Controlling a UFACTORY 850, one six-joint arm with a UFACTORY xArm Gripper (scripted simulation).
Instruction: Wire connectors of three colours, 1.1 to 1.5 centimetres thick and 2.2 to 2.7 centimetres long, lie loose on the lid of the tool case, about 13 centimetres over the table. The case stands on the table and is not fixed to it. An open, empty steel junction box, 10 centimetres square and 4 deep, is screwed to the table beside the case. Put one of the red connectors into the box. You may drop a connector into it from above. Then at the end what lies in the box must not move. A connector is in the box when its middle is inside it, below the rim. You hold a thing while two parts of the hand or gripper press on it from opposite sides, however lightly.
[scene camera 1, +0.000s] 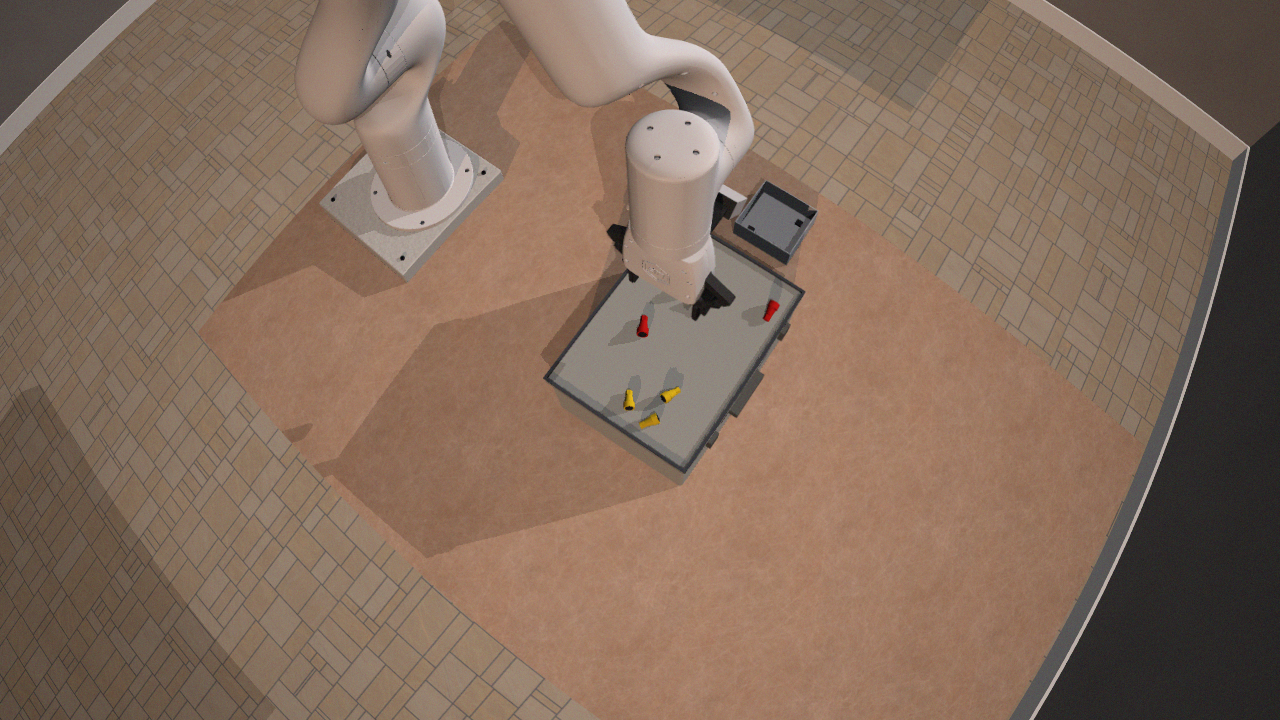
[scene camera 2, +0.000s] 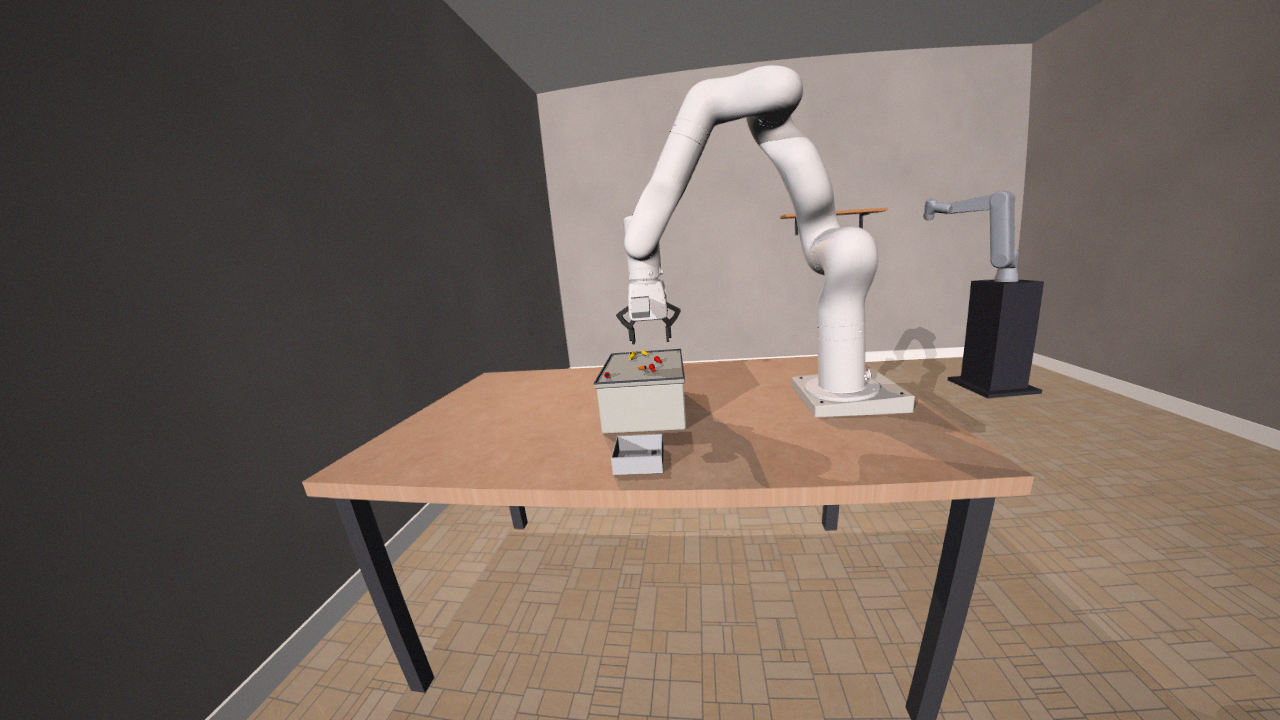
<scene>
my gripper: scene camera 1 669, 291; scene camera 2 650, 342
grey tool case: scene camera 1; scene camera 2
same spot on grey tool case: (scene camera 1: 711, 360) = (scene camera 2: 623, 365)
</scene>
